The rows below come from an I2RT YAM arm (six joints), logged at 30 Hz.
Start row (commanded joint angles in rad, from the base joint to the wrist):
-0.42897 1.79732 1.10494 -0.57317 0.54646 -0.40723
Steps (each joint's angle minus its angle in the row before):
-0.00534 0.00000 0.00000 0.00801 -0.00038 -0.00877
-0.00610 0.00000 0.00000 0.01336 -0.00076 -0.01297
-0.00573 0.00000 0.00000 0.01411 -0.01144 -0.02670
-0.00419 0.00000 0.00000 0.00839 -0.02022 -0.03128
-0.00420 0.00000 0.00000 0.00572 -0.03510 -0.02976
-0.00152 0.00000 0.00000 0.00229 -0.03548 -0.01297
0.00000 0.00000 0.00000 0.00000 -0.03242 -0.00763
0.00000 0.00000 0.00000 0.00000 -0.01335 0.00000
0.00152 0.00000 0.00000 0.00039 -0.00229 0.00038
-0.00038 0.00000 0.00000 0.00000 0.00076 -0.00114
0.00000 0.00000 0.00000 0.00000 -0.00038 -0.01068
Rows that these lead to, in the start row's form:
-0.43431 1.79732 1.10494 -0.56516 0.54608 -0.41600
-0.44041 1.79732 1.10494 -0.55180 0.54532 -0.42897
-0.44614 1.79732 1.10494 -0.53769 0.53388 -0.45567
-0.45033 1.79732 1.10494 -0.52930 0.51366 -0.48695
-0.45453 1.79732 1.10494 -0.52358 0.47856 -0.51671
-0.45605 1.79732 1.10494 -0.52129 0.44308 -0.52968
-0.45605 1.79732 1.10494 -0.52129 0.41066 -0.53731
-0.45605 1.79732 1.10494 -0.52129 0.39731 -0.53731
-0.45453 1.79732 1.10494 -0.52090 0.39502 -0.53693
-0.45491 1.79732 1.10494 -0.52090 0.39578 -0.53807
-0.45491 1.79732 1.10494 -0.52090 0.39540 -0.54875

